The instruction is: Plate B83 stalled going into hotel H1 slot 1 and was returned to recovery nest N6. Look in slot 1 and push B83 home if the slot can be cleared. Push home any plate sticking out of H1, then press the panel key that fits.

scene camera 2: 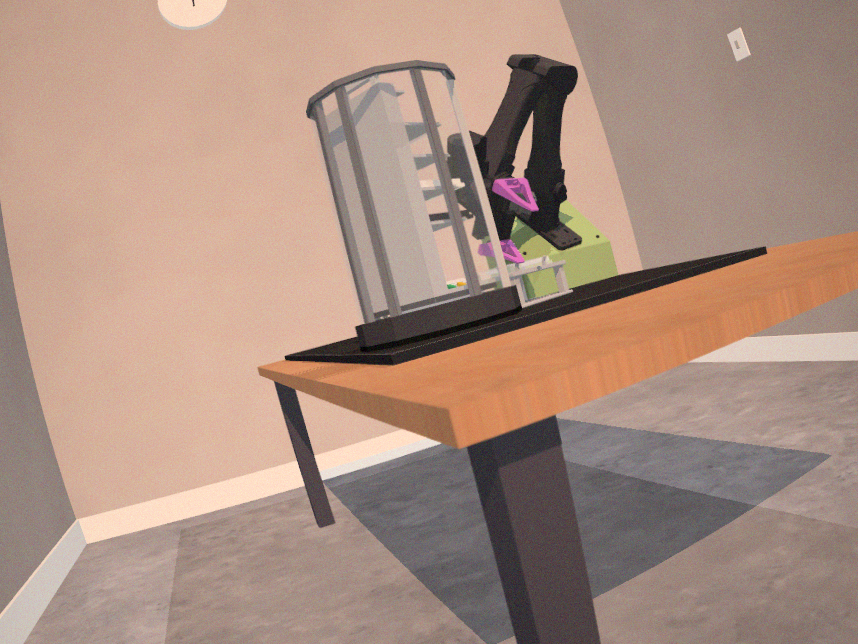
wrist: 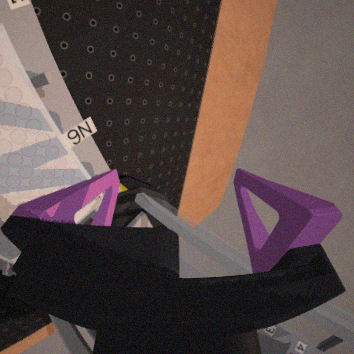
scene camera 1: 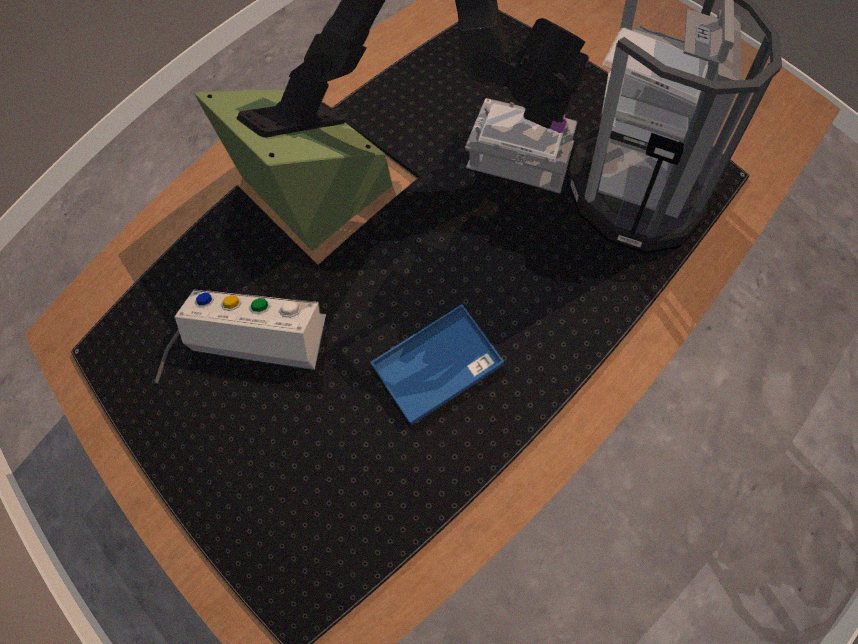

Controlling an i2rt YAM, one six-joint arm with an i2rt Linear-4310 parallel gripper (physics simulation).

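Seen in the pictures: gripper, fingertip midpoint: (scene camera 2: 528, 236) (wrist: 176, 175) (scene camera 1: 568, 87); arm's base, link origin: (scene camera 2: 543, 225) (scene camera 1: 293, 120).
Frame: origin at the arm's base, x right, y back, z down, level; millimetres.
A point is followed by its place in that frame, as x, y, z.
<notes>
Hotel H1 (scene camera 1: 629, 240) @(-207, -503, 126) (scene camera 2: 436, 320) @(-435, -515, 129) is a tall grey-posted cage with stacked shelves; light plates show inside, but slot contents and plate labels are unclear. Nest N6 (scene camera 1: 519, 167) @(-216, -279, 146) (wrist: 57, 92) @(-289, -224, 91) is a pale stand beside it. A clear welled plate (wrist: 25, 167) @(-261, -259, 76) lies on the nest; its label is unreadable. My gripper (scene camera 2: 514, 223) (wrist: 176, 175) @(-351, -283, 42) is open, its purple fingers wide apart with no plate between them. It is low beside the hotel, at the nest; the arm largely hides it in scene camera 1. The white key panel (scene camera 1: 246, 339) @(289, -171, 89) has blue, yellow, green and white keys.
A blue tray (scene camera 1: 429, 377) @(150, -396, 148) marked LF lies on the black mat (scene camera 1: 311, 471) @(366, -358, 150). A green block (scene camera 1: 304, 180) @(73, -112, -6) bears the arm's mount. A small black sign (scene camera 1: 663, 151) @(-202, -504, -117) stands on a thin pole at the hotel's front. The wooden table edge (wrist: 227, 75) @(-665, -185, 163) runs past the nest.
</notes>
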